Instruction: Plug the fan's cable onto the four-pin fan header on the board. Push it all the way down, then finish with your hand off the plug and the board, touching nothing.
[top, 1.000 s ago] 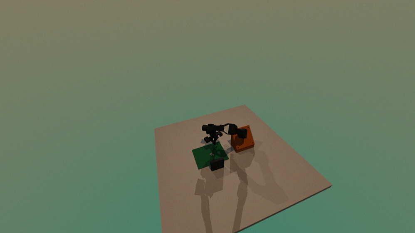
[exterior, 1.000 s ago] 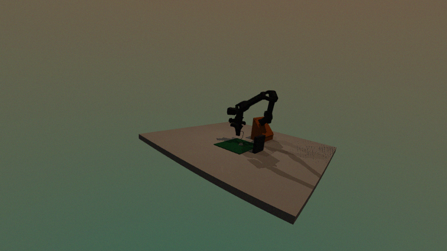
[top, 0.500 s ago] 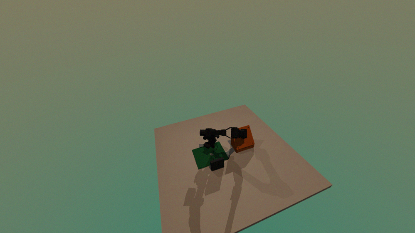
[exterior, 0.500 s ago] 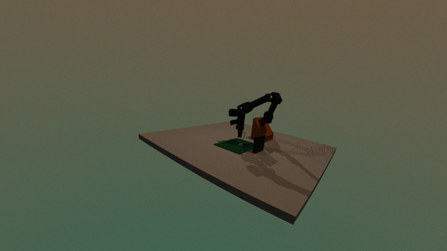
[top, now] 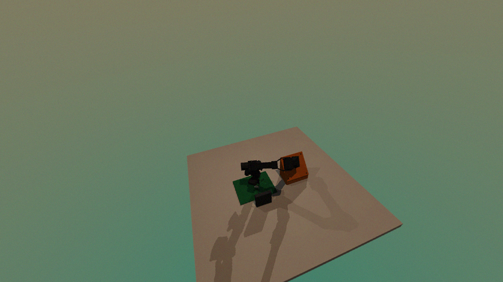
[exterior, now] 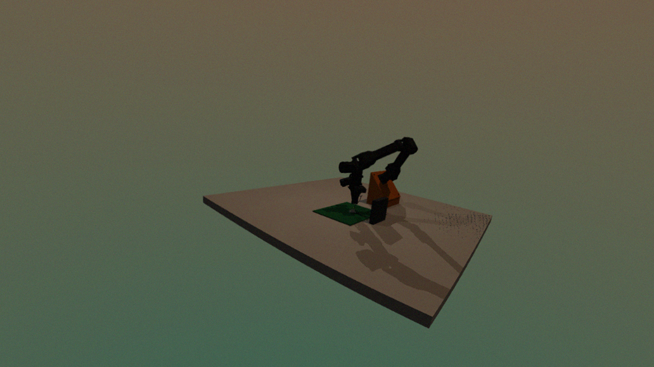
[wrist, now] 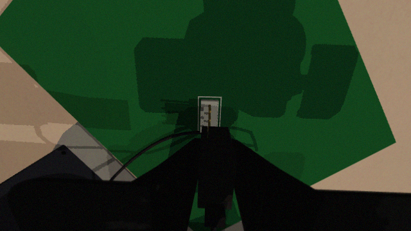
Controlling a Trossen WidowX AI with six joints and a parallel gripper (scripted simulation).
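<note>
The white four-pin fan header is 6 cm below my gripper tip. The rest, counted from my gripper tip: green board: 2 cm ahead, 1 cm to the right, 8 cm below; black fan: 1 cm ahead, 16 cm to the left; black fan plug: 1 cm behind, 1 cm to the left, 1 cm above.
</note>
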